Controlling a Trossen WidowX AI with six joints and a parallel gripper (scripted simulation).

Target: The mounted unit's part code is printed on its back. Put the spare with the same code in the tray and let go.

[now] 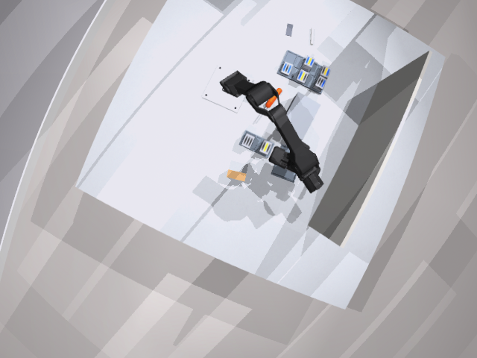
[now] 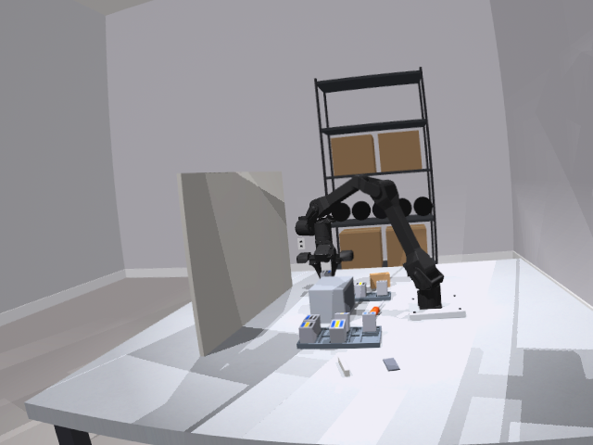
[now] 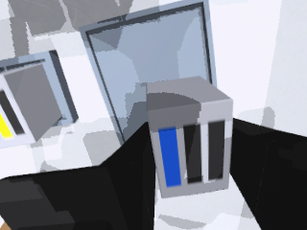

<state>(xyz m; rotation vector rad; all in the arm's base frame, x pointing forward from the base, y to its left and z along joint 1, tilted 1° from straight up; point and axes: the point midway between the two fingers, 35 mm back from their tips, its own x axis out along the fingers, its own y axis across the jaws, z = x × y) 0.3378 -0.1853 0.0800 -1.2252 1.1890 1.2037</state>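
My gripper tip is 10 mm past the shallow grey tray, 10 mm to the right of it and 60 mm above it. From my gripper tip the other things lie so: tan block 170 mm behind, 130 mm to the right, 30 mm below; then tall white panel 200 mm ahead, 170 mm to the left, 170 mm above; then mounted unit 50 mm behind, 190 mm to the left, 10 mm below.
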